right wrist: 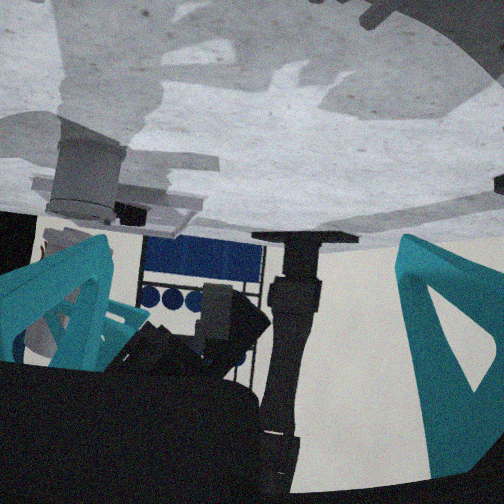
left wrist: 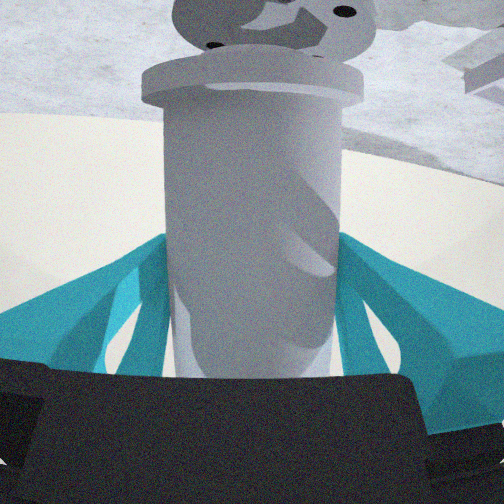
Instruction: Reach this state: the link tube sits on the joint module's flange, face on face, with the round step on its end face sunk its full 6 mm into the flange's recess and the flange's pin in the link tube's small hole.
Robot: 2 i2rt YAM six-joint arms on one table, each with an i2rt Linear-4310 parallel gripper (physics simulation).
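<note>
In the left wrist view, my left gripper [left wrist: 252,260] is shut on the link tube [left wrist: 252,225], a grey cylinder that points away from the camera. The tube's wide end collar [left wrist: 252,77] lies just in front of the joint module's round flange [left wrist: 280,22], which shows dark holes. The collar hides the flange's lower part, so I cannot tell whether they touch. In the right wrist view, the joint module [right wrist: 85,175] stands on a grey plate at the left. My right gripper is open and empty, well apart from it. Its left finger partly hides the left gripper's teal fingers [right wrist: 107,325].
A black arm column [right wrist: 295,320] stands in the middle of the right wrist view, with a blue panel [right wrist: 202,257] behind it. Grey plate pieces [left wrist: 480,65] lie at the upper right of the left wrist view.
</note>
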